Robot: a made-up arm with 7 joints. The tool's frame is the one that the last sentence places.
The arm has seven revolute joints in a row. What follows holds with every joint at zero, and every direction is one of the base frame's. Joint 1 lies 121.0 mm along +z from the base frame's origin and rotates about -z. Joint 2 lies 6.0 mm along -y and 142.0 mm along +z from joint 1 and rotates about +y. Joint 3 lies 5.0 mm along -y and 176.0 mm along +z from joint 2 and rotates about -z. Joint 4 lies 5.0 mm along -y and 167.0 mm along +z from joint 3 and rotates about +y. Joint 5 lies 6.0 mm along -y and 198.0 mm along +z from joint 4 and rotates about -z. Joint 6 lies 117.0 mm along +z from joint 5 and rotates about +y. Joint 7 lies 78.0 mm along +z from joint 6 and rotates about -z. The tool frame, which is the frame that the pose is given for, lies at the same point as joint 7; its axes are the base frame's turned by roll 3.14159, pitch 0.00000 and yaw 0.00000 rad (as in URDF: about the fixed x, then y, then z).
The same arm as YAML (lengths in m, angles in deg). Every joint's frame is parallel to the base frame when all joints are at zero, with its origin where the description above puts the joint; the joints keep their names.
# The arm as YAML. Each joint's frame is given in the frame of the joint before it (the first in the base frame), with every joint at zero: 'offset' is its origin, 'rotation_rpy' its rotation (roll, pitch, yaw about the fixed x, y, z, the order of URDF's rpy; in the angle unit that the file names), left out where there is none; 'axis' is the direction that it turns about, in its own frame. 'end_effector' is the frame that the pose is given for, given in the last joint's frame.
length_unit: m
angle_unit: deg
chain:
  - id: joint 1
    offset: [0.0, 0.0, 0.121]
    axis: [0.0, 0.0, -1.0]
  - id: joint 2
    offset: [0.0, -0.006, 0.142]
    axis: [0.0, 1.0, 0.0]
  - id: joint 3
    offset: [0.0, -0.005, 0.176]
    axis: [0.0, 0.0, -1.0]
  - id: joint 4
    offset: [0.0, -0.005, 0.167]
    axis: [0.0, 1.0, 0.0]
  - id: joint 5
    offset: [0.0, -0.006, 0.198]
    axis: [0.0, 0.0, -1.0]
  - id: joint 6
    offset: [0.0, 0.0, 0.117]
    axis: [0.0, 1.0, 0.0]
  - id: joint 7
    offset: [0.0, 0.0, 0.078]
    axis: [0.0, 0.0, -1.0]
end_effector:
  offset: [0.0, 0.0, 0.0]
  rotation_rpy: [180.0, 0.0, 0.0]

